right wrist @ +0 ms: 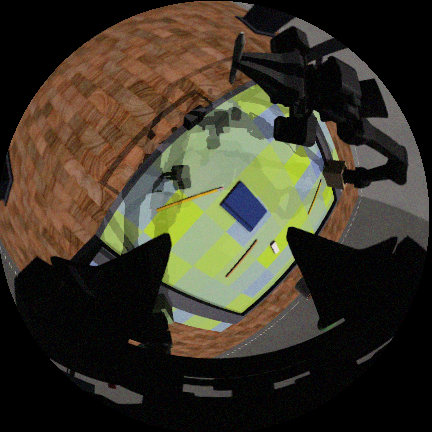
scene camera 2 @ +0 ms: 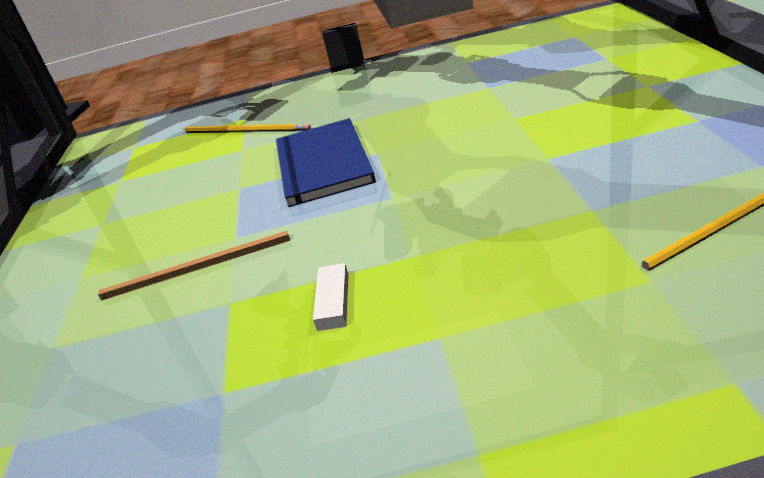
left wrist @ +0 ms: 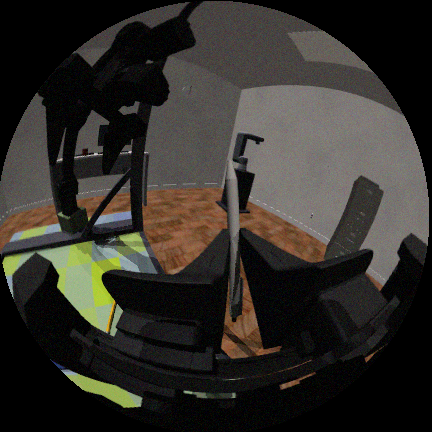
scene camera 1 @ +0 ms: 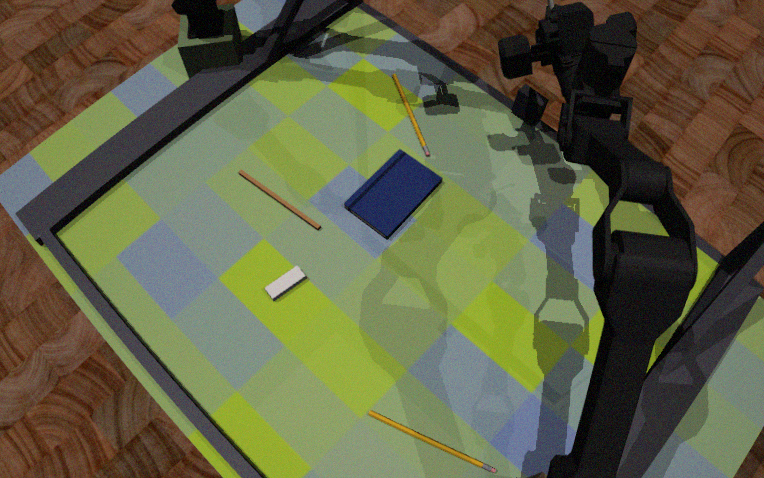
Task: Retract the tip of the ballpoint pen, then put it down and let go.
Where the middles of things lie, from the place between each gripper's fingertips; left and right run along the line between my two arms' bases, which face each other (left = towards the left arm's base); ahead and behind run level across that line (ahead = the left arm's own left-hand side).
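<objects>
My left hand is 10 mm to the right of the ballpoint pen (left wrist: 231, 192) and 10 mm above it. Counted from the same hand, the brown stick (scene camera 2: 244, 249) is 440 mm ahead, 70 mm to the right and 250 mm below, and the white eraser (scene camera 2: 330, 309) is far ahead, slightly to the left and far below.
Counted from my right hand: ballpoint pen 14 cm behind, 11 cm to the left, 4 cm below; brown stick 30 cm ahead, 3 cm to the left, 28 cm below; white eraser far ahead, a good way to the left, far below.
</objects>
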